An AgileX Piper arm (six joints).
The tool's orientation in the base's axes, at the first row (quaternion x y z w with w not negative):
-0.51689 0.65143 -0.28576 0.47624
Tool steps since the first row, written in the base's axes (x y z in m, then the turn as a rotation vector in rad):
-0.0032 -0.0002 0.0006 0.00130 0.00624 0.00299
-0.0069 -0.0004 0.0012 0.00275 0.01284 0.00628
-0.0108 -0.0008 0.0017 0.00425 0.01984 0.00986
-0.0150 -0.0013 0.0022 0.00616 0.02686 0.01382
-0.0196 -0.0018 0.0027 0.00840 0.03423 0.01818
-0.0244 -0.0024 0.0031 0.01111 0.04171 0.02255
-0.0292 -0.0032 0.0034 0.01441 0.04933 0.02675
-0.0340 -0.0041 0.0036 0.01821 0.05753 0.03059
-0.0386 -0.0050 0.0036 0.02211 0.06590 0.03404
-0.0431 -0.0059 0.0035 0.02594 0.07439 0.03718
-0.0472 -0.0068 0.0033 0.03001 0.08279 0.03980
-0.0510 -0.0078 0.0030 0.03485 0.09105 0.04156
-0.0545 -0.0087 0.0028 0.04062 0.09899 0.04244
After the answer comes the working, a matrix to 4 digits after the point.
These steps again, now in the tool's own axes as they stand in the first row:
0.0000 0.0007 -0.0032 -0.00689 -0.00122 0.00079
0.0001 0.0016 -0.0068 -0.01422 -0.00265 0.00165
0.0003 0.0026 -0.0106 -0.02202 -0.00423 0.00250
0.0007 0.0037 -0.0147 -0.02997 -0.00630 0.00357
0.0011 0.0050 -0.0192 -0.03838 -0.00874 0.00484
0.0016 0.0064 -0.0238 -0.04691 -0.01135 0.00654
0.0023 0.0078 -0.0284 -0.05552 -0.01400 0.00887
0.0031 0.0093 -0.0330 -0.06456 -0.01636 0.01186
0.0040 0.0109 -0.0373 -0.07365 -0.01838 0.01512
0.0050 0.0125 -0.0415 -0.08274 -0.02007 0.01844
0.0059 0.0140 -0.0453 -0.09159 -0.02142 0.02218
0.0070 0.0155 -0.0488 -0.10003 -0.02239 0.02693
0.0080 0.0168 -0.0520 -0.10789 -0.02307 0.03283

The tool's axes in the first row as the columns of a matrix, in the base's axes (rounded; the answer above uses it unrounded):
-0.0120 -0.4013 0.9159
-0.9456 0.3023 0.1200
-0.3251 -0.8646 -0.3831

